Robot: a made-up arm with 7 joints. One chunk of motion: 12 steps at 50 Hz.
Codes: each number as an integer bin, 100 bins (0 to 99) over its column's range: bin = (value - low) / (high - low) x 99, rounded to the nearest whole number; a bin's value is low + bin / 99 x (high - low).
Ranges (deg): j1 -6..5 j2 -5..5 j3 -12..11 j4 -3..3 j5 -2..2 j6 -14..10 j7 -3..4
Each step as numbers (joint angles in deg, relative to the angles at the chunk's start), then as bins.
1 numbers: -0.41 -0.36 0.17 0.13 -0.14 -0.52 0.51
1 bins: 50 46 52 52 46 56 50
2 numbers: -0.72 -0.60 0.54 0.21 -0.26 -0.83 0.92
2 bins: 48 44 54 53 43 54 55
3 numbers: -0.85 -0.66 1.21 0.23 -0.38 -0.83 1.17
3 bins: 46 43 57 53 40 54 59
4 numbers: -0.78 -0.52 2.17 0.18 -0.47 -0.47 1.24
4 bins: 47 44 61 52 38 56 60
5 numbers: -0.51 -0.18 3.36 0.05 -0.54 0.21 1.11
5 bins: 49 48 66 50 36 59 58
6 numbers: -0.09 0.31 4.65 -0.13 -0.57 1.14 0.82
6 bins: 53 53 72 47 35 62 54
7 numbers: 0.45 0.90 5.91 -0.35 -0.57 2.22 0.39
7 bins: 58 58 77 44 35 67 48
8 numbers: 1.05 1.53 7.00 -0.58 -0.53 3.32 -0.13
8 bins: 63 65 82 40 36 71 41
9 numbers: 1.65 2.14 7.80 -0.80 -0.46 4.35 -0.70
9 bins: 69 71 85 36 38 76 33
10 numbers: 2.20 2.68 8.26 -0.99 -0.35 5.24 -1.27
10 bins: 74 76 87 33 41 79 24
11 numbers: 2.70 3.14 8.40 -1.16 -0.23 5.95 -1.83
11 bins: 78 81 88 30 44 82 17
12 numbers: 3.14 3.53 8.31 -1.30 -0.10 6.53 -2.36
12 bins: 82 84 87 28 47 85 9
